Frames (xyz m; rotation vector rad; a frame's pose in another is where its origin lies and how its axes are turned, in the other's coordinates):
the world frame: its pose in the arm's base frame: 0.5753 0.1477 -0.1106 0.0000 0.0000 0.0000
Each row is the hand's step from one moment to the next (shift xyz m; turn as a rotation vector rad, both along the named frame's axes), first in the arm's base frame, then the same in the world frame.
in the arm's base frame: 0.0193 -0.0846 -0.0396 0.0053 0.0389 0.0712
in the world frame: 0.0193 -0.0846 -0.0396 0.0053 0.0389 0.0712
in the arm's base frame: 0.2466 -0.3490 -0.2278 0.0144 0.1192 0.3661
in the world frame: 0.2466 -0.3490 -0.2278 0.0144 0.1192 0.3661
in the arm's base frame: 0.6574 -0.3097 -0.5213 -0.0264 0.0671 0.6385
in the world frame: 0.6574 -0.3097 -0.5213 -0.0264 0.0671 0.6385
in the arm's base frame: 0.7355 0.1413 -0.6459 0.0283 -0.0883 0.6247
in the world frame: 0.7355 0.1413 -0.6459 0.0283 -0.0883 0.6247
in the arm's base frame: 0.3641 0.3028 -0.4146 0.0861 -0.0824 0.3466
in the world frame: 0.3641 0.3028 -0.4146 0.0861 -0.0824 0.3466
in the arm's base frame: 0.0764 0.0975 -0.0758 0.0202 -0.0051 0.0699
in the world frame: 0.0764 0.0975 -0.0758 0.0202 -0.0051 0.0699
